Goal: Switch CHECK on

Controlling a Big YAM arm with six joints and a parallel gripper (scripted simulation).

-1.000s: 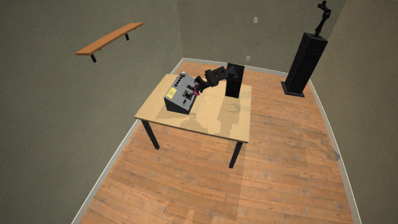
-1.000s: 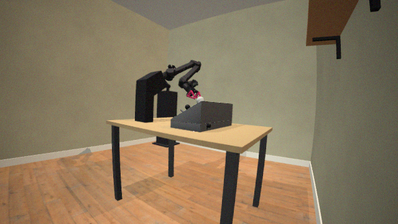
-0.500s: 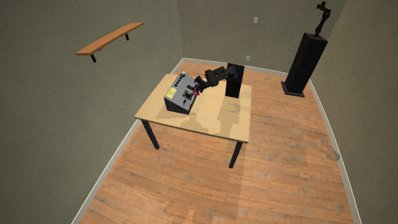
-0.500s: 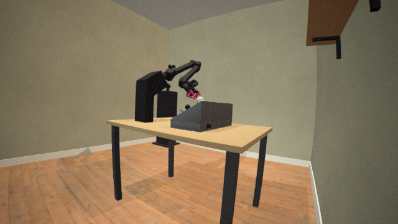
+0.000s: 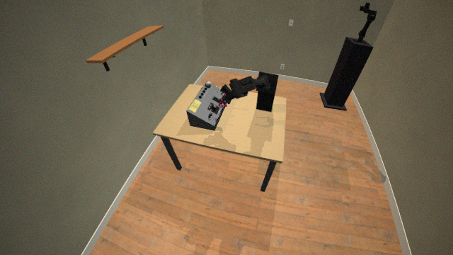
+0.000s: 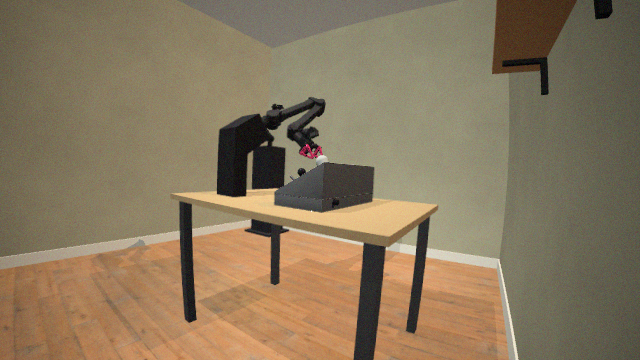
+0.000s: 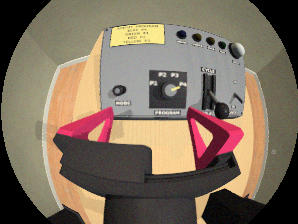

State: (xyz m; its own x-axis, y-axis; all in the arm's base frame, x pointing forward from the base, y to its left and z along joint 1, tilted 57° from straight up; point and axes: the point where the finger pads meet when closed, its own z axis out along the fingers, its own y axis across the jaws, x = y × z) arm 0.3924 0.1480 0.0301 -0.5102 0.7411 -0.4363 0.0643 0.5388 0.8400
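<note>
Right now the lever is 50 mm ahead of my hand, 170 mm to the right of it and 100 mm below it. Round my hand: grey console 110 mm ahead, 110 mm to the right, 130 mm below; rotary selector 90 mm ahead, 60 mm to the right, 110 mm below.
</note>
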